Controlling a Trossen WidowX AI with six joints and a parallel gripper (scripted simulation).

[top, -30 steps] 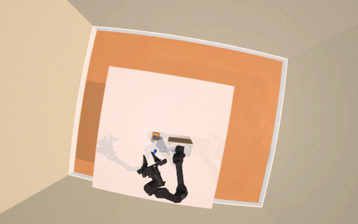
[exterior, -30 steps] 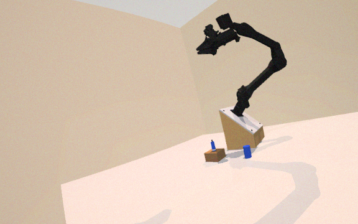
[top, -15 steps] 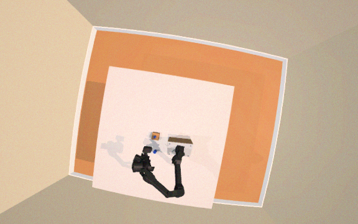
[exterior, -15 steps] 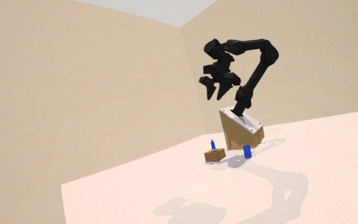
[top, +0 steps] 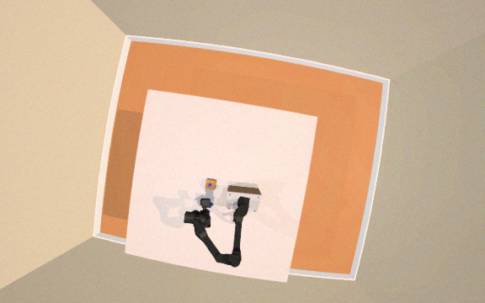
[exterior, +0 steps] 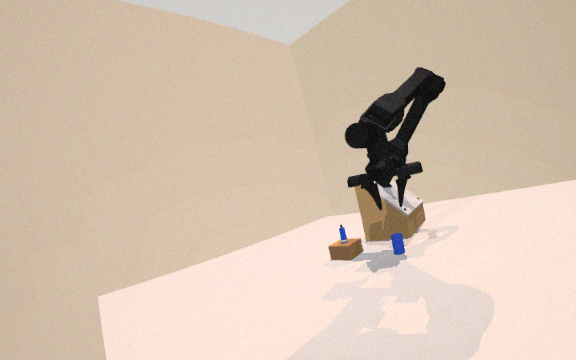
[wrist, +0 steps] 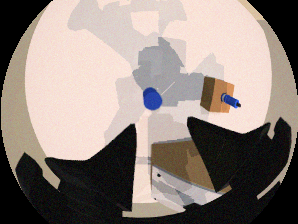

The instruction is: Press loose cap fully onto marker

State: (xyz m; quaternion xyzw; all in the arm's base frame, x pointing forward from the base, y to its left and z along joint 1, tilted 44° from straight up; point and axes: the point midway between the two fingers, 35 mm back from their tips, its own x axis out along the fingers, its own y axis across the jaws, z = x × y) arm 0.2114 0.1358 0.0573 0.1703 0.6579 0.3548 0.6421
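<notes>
Right now my gripper tip is 9 cm above the blue cap. From my gripper tip the other things lie so: brown holder block 3 cm ahead, 15 cm to the right, 10 cm below.
</notes>
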